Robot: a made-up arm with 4 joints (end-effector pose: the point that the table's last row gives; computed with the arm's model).
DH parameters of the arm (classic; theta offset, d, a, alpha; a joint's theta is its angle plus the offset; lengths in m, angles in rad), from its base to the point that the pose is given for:
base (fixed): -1.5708 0.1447 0 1.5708
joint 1: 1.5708 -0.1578 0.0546 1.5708
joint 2: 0 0.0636 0.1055 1.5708
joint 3: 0 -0.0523 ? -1.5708
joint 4: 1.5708 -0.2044 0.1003 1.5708
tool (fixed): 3.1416 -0.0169 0 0
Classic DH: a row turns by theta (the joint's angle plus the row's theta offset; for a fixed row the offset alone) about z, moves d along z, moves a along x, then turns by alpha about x.
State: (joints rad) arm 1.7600 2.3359 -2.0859 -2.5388
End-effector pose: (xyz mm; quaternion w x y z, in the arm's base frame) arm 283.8 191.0 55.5 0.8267 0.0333 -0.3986 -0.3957
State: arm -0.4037 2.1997 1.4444 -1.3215
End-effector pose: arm -64.1 -194.2 -180.0 0.6904 0.0140 -0.4427 0.5720
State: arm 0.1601 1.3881 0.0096 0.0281
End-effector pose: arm -130.6 130.0 76.3 0.7575 -0.0570 -0.6481 0.0550
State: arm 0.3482 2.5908 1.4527 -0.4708
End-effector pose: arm 110.8 -336.0 -60.2 0.3646 -0.0372 -0.5274 0.7666
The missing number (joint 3, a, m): 0.1774
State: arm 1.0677 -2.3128 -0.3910 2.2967
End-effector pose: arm 237.4 33.2 -29.5 0.9106 -0.3871 0.0802 0.1202
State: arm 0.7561 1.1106 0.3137 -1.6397
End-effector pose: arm -258.3 163.9 253.2 0.8972 -0.3237 0.2966 0.0471
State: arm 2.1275 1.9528 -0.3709 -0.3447
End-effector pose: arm 16.5 -245.8 64.8 0.2651 -0.6328 -0.4908 0.5371
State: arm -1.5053 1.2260 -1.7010 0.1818
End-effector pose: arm 216.7 126.8 187.8 0.8123 -0.1318 -0.0554 -0.5654
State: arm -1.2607 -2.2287 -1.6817 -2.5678
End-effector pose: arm 45.1 -59.2 329.9 0.0364 -0.8827 0.4387 0.1644
